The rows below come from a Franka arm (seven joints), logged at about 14 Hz.
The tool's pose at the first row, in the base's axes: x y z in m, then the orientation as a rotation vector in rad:
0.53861 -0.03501 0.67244 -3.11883 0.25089 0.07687
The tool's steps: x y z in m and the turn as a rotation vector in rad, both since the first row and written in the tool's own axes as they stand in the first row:
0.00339 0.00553 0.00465 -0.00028 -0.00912 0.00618
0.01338 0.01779 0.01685 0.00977 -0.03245 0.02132
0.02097 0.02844 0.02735 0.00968 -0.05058 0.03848
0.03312 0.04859 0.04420 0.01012 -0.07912 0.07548
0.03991 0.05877 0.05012 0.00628 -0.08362 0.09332
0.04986 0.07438 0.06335 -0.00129 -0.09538 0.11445
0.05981 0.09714 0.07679 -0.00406 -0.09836 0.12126
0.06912 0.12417 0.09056 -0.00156 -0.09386 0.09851
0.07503 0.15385 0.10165 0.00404 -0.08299 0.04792
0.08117 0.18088 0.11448 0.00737 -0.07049 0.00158
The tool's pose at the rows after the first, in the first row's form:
0.54084 -0.04094 0.66758 -3.11736 0.26040 0.09117
0.54815 -0.05444 0.65481 -3.10260 0.28310 0.12595
0.55342 -0.06600 0.64386 -3.09787 0.30942 0.15421
0.56137 -0.08756 0.62627 -3.08733 0.36614 0.19858
0.56615 -0.09860 0.61994 -3.08734 0.39397 0.20641
0.57282 -0.11539 0.60611 -3.08875 0.42710 0.22622
0.57835 -0.13923 0.59201 -3.08958 0.43785 0.23143
0.58254 -0.16718 0.57758 -3.09223 0.40244 0.22380
0.58308 -0.19725 0.56598 -3.09672 0.32372 0.20546
0.58420 -0.22471 0.55265 -3.10120 0.25180 0.18505

